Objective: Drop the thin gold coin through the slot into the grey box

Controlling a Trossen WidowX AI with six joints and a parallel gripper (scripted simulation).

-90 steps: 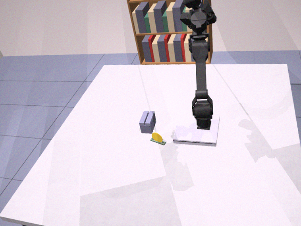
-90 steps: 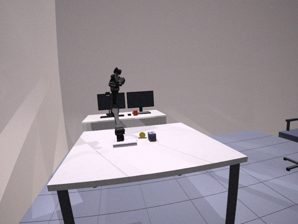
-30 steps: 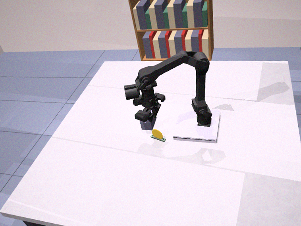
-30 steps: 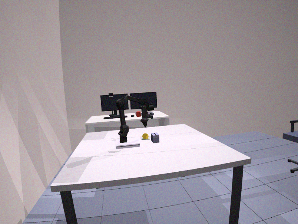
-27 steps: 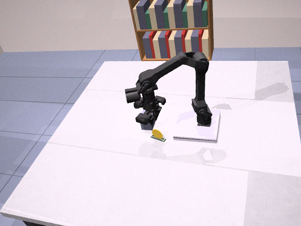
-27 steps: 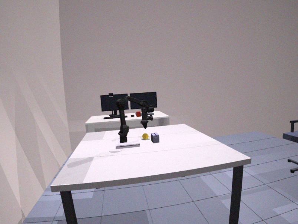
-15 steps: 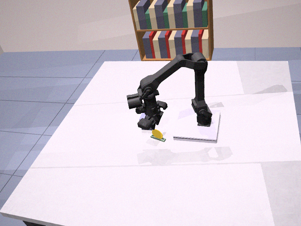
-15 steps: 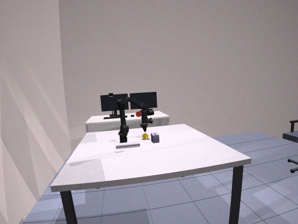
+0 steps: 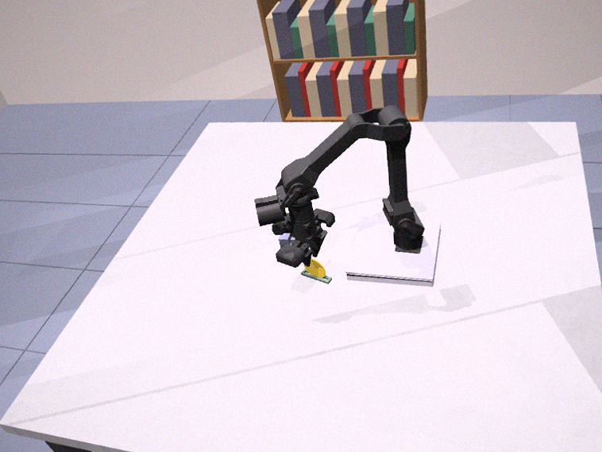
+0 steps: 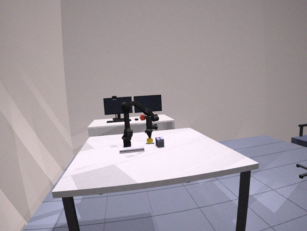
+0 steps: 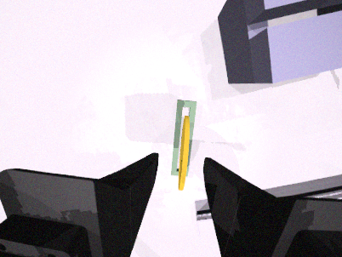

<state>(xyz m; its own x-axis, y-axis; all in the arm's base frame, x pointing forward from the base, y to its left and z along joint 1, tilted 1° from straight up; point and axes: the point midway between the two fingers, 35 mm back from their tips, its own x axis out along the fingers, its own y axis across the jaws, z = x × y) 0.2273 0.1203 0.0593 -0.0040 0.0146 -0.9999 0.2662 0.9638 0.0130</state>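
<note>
The gold coin lies 30 mm below my gripper tip.
</note>
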